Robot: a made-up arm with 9 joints. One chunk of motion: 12 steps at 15 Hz.
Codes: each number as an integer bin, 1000 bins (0 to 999) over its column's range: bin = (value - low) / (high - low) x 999, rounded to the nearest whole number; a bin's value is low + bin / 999 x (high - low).
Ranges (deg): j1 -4..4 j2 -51..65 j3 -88..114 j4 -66..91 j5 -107..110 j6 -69..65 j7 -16..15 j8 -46..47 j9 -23..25
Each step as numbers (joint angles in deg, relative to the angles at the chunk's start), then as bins.
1 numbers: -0.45 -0.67 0.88 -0.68 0.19 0.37 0.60 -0.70 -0.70
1 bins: 443 433 440 416 493 517 535 487 464
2 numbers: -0.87 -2.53 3.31 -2.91 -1.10 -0.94 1.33 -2.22 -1.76
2 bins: 391 417 452 401 488 507 558 470 442
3 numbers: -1.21 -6.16 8.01 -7.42 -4.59 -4.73 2.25 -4.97 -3.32
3 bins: 348 386 475 373 471 479 588 441 410
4 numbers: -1.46 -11.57 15.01 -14.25 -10.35 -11.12 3.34 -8.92 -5.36
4 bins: 317 340 509 329 445 432 623 398 367
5 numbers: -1.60 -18.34 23.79 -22.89 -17.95 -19.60 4.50 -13.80 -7.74
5 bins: 300 281 553 274 410 368 661 346 318
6 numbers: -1.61 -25.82 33.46 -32.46 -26.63 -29.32 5.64 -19.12 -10.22
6 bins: 298 217 601 213 370 296 697 289 266
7 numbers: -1.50 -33.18 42.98 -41.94 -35.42 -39.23 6.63 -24.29 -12.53
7 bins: 312 153 648 153 330 222 729 233 218
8 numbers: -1.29 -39.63 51.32 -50.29 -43.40 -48.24 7.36 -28.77 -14.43
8 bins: 338 98 689 100 293 155 753 185 178
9 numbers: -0.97 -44.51 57.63 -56.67 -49.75 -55.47 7.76 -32.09 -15.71
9 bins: 378 56 720 59 264 101 766 149 152
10 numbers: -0.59 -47.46 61.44 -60.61 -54.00 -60.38 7.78 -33.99 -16.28
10 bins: 426 30 739 34 244 64 766 129 140
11 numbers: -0.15 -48.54 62.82 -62.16 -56.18 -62.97 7.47 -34.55 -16.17
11 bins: 481 21 746 24 234 45 756 123 142
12 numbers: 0.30 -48.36 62.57 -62.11 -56.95 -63.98 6.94 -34.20 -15.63
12 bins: 537 23 745 25 230 37 739 127 153
